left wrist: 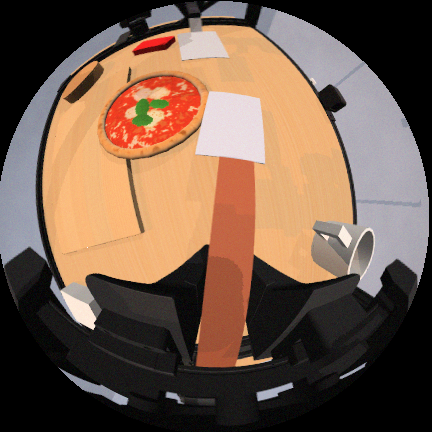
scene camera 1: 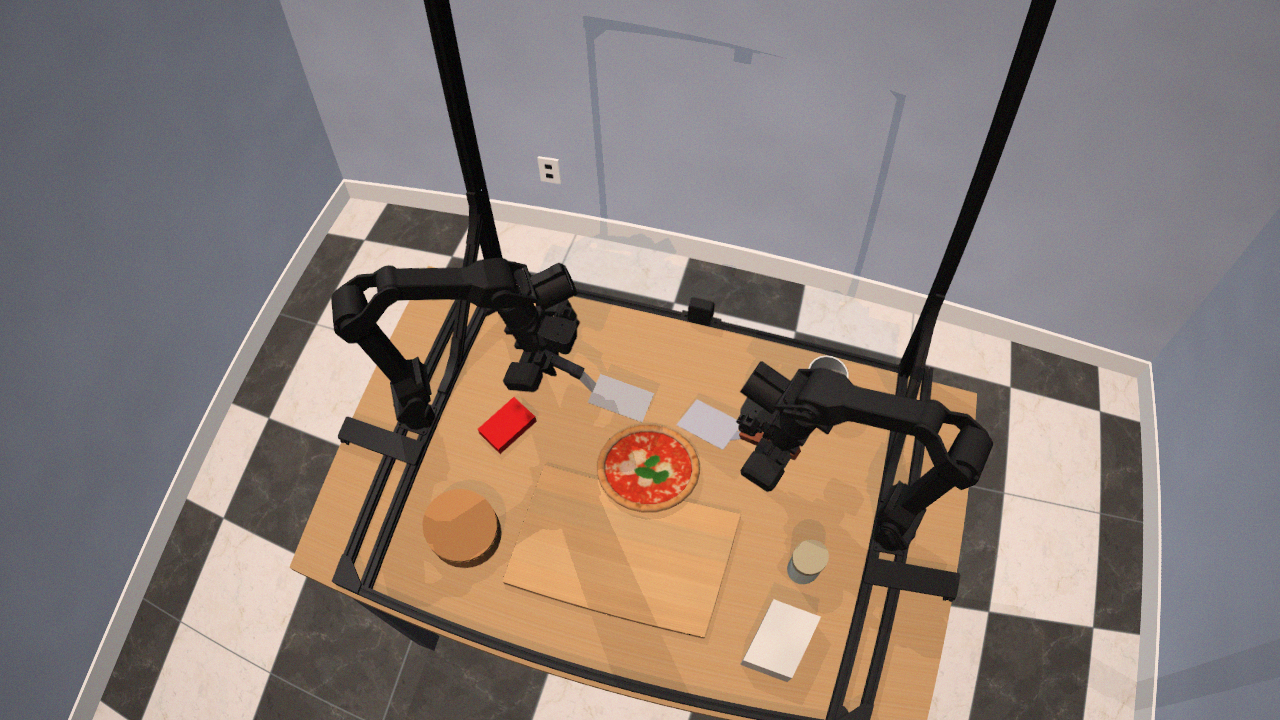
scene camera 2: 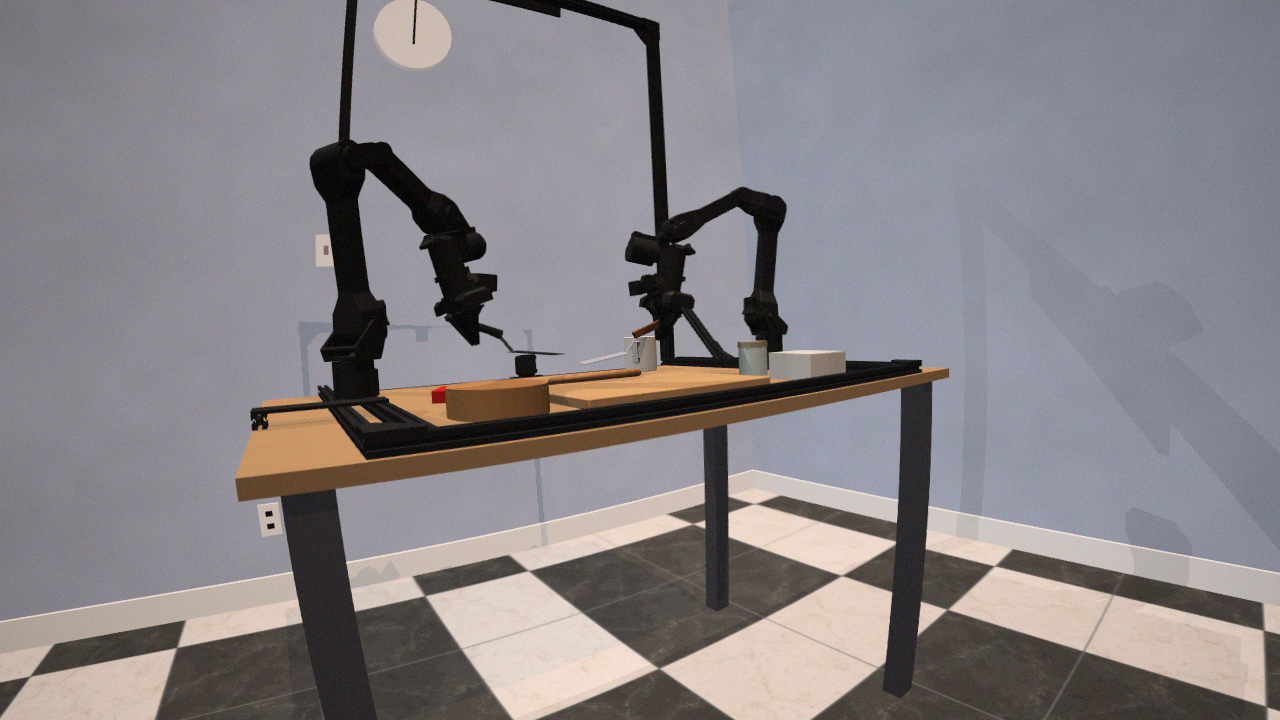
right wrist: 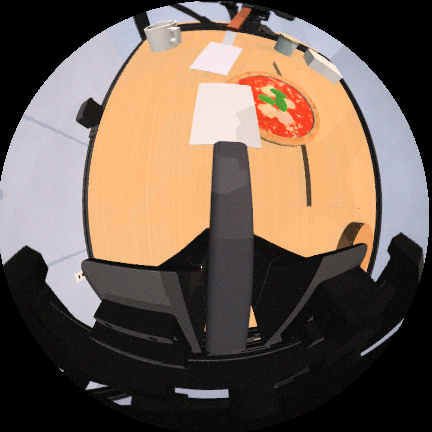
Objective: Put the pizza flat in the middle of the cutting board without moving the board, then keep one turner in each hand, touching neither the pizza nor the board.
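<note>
The pizza (scene camera 1: 648,468) (left wrist: 152,115) (right wrist: 280,112) lies face up across the back edge of the cutting board (scene camera 1: 626,573) (left wrist: 100,210), part on it and part beyond; in scene camera 2 the pizza (scene camera 2: 595,376) looks slightly tilted. My left gripper (scene camera 1: 759,437) (scene camera 2: 664,324) (left wrist: 222,250) is shut on the brown-handled turner (scene camera 1: 707,423) (scene camera 2: 646,328) (left wrist: 232,215). My right gripper (scene camera 1: 547,360) (scene camera 2: 477,331) (right wrist: 222,232) is shut on the dark-handled turner (scene camera 1: 621,397) (scene camera 2: 537,352) (right wrist: 230,200). Both blades are raised behind the pizza, apart from it and the board.
A grey mug (scene camera 1: 827,367) (left wrist: 345,245) stands at the back right. A red block (scene camera 1: 507,424) and a round wooden block (scene camera 1: 460,525) (scene camera 2: 496,401) are at the left. A jar (scene camera 1: 810,559) (scene camera 2: 752,358) and a white box (scene camera 1: 781,639) (scene camera 2: 807,363) are at the right.
</note>
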